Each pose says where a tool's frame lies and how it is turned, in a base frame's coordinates. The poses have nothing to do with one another.
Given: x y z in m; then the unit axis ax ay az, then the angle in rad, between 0 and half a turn.
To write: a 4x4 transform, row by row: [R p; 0 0 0 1], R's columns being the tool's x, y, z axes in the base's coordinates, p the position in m. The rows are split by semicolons. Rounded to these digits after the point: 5 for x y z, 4 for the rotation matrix.
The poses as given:
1: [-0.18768 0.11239 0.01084 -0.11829 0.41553 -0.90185 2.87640]
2: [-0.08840 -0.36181 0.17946 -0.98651 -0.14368 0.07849 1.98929]
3: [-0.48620 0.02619 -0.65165 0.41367 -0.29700 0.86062 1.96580]
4: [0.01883 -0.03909 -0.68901 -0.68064 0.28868 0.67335 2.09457]
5: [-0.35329 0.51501 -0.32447 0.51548 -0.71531 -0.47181 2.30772]
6: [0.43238 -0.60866 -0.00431 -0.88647 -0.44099 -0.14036 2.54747]
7: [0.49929 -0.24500 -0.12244 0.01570 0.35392 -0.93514 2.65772]
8: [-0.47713 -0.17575 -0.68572 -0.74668 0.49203 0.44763 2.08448]
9: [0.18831 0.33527 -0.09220 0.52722 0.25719 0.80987 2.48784]
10: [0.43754 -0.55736 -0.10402 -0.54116 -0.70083 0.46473 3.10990]
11: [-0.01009 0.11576 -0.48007 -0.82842 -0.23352 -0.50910 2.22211]
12: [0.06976 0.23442 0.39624 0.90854 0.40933 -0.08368 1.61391]
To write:
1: -0.9375 0.1398 0.3185 -0.18768; -0.3330 -0.6257 -0.7054 0.11239; 0.1007 -0.7674 0.6332 0.01084; 0 0 0 1
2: 0.9623 0.1276 -0.2402 -0.08840; 0.2711 -0.3774 0.8855 -0.36181; 0.0224 -0.9172 -0.3977 0.17946; 0 0 0 1
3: -0.1478 -0.9645 0.2189 -0.48620; 0.6242 -0.2627 -0.7358 0.02619; 0.7671 0.0279 0.6409 -0.65165; 0 0 0 1
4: 0.1948 -0.8778 -0.4375 0.01883; 0.2883 -0.3751 0.8810 -0.03909; -0.9375 -0.2978 0.1800 -0.68901; 0 0 0 1
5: -0.2277 -0.2671 -0.9364 -0.35329; -0.9659 0.1835 0.1826 0.51501; 0.1231 0.9460 -0.2998 -0.32447; 0 0 0 1
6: 0.6084 0.7934 -0.0193 0.43238; 0.6363 -0.4730 0.6094 -0.60866; 0.4744 -0.3830 -0.7926 -0.00431; 0 0 0 1
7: -0.8847 0.4455 0.1370 0.49929; -0.4246 -0.6491 -0.6312 -0.24500; -0.1923 -0.6166 0.7634 -0.12244; 0 0 0 1
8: 0.3401 -0.9378 -0.0699 -0.47713; -0.1581 -0.1303 0.9788 -0.17575; -0.9270 -0.3218 -0.1926 -0.68572; 0 0 0 1
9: -0.2952 -0.2493 0.9223 0.18831; 0.7358 -0.6752 0.0530 0.33527; 0.6095 0.6943 0.3827 -0.09220; 0 0 0 1
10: -0.4139 0.7436 -0.5251 0.43754; 0.7731 -0.0174 -0.6341 -0.55736; -0.4807 -0.6684 -0.5677 -0.10402; 0 0 0 1
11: 0.4961 0.7156 0.4917 -0.01009; -0.0942 -0.5186 0.8498 0.11576; 0.8631 -0.4679 -0.1899 -0.48007; 0 0 0 1
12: 0.8179 0.4715 0.3296 0.06976; 0.3043 0.1317 -0.9434 0.23442; -0.4883 0.8720 -0.0358 0.39624; 0 0 0 1
